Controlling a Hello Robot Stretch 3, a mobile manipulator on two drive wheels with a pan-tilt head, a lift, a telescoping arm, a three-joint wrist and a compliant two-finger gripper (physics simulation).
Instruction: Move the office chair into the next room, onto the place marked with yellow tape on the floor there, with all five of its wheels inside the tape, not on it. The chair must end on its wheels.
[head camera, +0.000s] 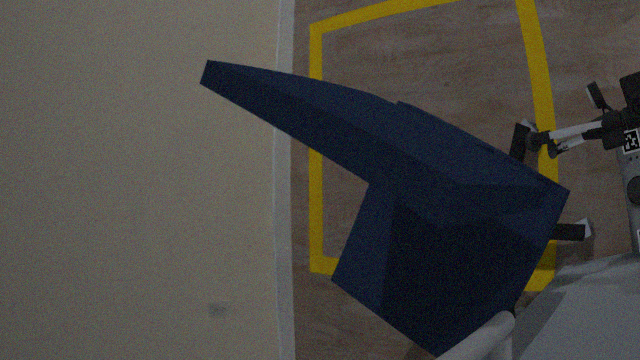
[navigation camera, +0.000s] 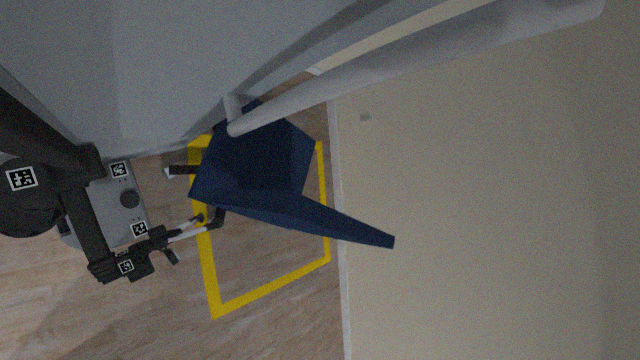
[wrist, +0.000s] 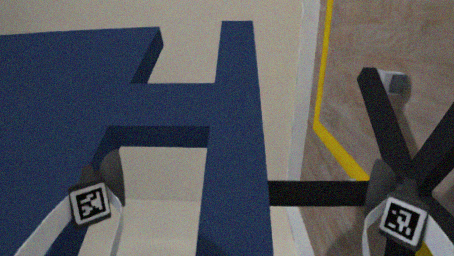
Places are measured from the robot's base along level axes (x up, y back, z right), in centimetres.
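Where they show: gripper, fingertip midpoint: (head camera: 537, 148) (navigation camera: 212, 218); robot's base at its link origin: (head camera: 638, 189) (navigation camera: 129, 198).
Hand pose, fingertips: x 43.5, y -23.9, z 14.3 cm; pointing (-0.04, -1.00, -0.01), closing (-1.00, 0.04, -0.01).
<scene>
Each offset is from my fingertips to the top centre of the thing. "spot": to the spot under its first point.
The dark blue office chair (head camera: 430, 165) (navigation camera: 265, 175) (wrist: 235, 145) looks upright, over part of the yellow tape outline (head camera: 316, 215) (navigation camera: 209, 270) (wrist: 322, 75). One black leg {spot: dx -32.8, dy -0.7, dz -20.8 cm} (head camera: 570, 231) (navigation camera: 184, 170) crosses the tape's robot-side line, with its caster outside. Another leg {spot: dx -32.7, dy -13.2, dz +8.7 cm} (head camera: 519, 140) (navigation camera: 220, 217) ends close to that line, on the inner side. The chair body hides other wheels. My gripper (head camera: 545, 144) (navigation camera: 203, 223) (wrist: 242, 175) is open beside the chair. In the wrist view its fingers stand wide apart, with a blue upright bar of the chair showing in the gap; contact is not visible.
A pale wall (head camera: 140, 175) (navigation camera: 475, 200) with a white skirting board (head camera: 283, 200) (navigation camera: 340, 225) runs along the far side of the tape. A large grey surface (head camera: 590, 310) (navigation camera: 150, 65) and a rounded pale bar (head camera: 480, 337) (navigation camera: 425, 55) partly cover the chair.
</scene>
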